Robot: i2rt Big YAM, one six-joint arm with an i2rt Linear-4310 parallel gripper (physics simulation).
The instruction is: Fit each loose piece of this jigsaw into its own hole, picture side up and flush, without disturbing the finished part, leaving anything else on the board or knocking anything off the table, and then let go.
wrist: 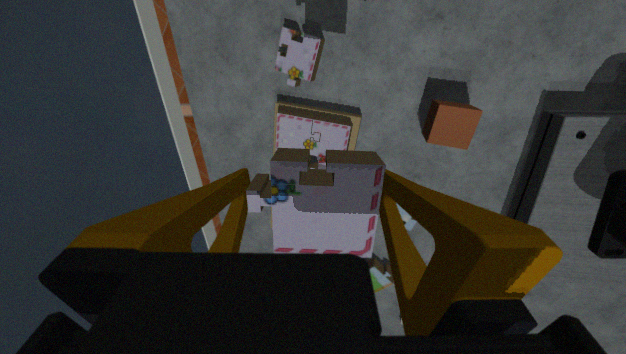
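My gripper is shut on a corner jigsaw piece, pale lilac with a red dashed edge and a blue flower at its left tab. It is held picture side up, above the table, and hides much of what lies below. The framed jigsaw shows beyond it, with joined pale pieces, a yellow flower and a red flower; its near part and holes are hidden. Another loose piece with a yellow flower lies picture side up on the table, beyond the frame and apart from it.
An orange block stands right of the frame. A grey metal base with black parts is at the far right. Partly hidden blue and green picture items lie behind the right finger. The table ends at a pale edge on the left.
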